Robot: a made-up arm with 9 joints.
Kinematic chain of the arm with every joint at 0, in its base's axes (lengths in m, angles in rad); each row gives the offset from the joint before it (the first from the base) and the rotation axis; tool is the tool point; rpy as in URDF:
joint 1: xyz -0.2 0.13 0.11 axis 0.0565 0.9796 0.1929
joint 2: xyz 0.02 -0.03 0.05 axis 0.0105 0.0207 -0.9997
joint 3: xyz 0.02 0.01 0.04 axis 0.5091 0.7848 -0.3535
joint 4: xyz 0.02 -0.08 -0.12 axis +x
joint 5: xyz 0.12 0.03 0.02 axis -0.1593 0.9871 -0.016
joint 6: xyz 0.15 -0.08 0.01 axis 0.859 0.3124 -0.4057
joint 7: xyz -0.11 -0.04 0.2 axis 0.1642 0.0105 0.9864
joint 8: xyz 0 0.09 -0.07 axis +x
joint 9: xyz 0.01 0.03 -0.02 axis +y
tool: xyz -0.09 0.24 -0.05 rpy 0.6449 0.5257 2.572
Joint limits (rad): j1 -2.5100..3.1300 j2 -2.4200..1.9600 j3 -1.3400..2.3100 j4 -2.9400..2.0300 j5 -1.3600..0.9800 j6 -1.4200..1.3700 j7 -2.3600..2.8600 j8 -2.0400..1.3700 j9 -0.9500..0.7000
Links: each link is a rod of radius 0.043 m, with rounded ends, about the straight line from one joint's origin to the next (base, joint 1, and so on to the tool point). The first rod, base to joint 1, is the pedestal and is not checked.
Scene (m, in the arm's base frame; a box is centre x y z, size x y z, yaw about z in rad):
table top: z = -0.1
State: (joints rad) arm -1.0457 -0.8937 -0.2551 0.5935 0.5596 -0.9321 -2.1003 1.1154 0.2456
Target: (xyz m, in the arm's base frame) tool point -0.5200 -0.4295 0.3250
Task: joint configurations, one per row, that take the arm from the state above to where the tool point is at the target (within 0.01 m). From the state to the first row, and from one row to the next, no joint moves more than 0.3 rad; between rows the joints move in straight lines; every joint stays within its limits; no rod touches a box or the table.
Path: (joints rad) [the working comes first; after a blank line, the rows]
Joints at the target: -1.6064 0.4055 -0.1370 0.9632 -0.0447 -0.4152 -2.3600 0.9785 0.0019
Straight joint move there: clear.

1: -1.1578 -0.6339 -0.2315 0.6674 0.4387 -0.8287 -2.1522 1.0880 0.1969
2: -1.2700 -0.3740 -0.2079 0.7414 0.3179 -0.7254 -2.2042 1.0606 0.1481
3: -1.3821 -0.1142 -0.1843 0.8153 0.1970 -0.6220 -2.2561 1.0333 0.0994
4: -1.4943 0.1457 -0.1607 0.8893 0.0761 -0.5186 -2.3081 1.0059 0.0507
5: -1.6064 0.4055 -0.1370 0.9632 -0.0447 -0.4152 -2.3600 0.9785 0.0019

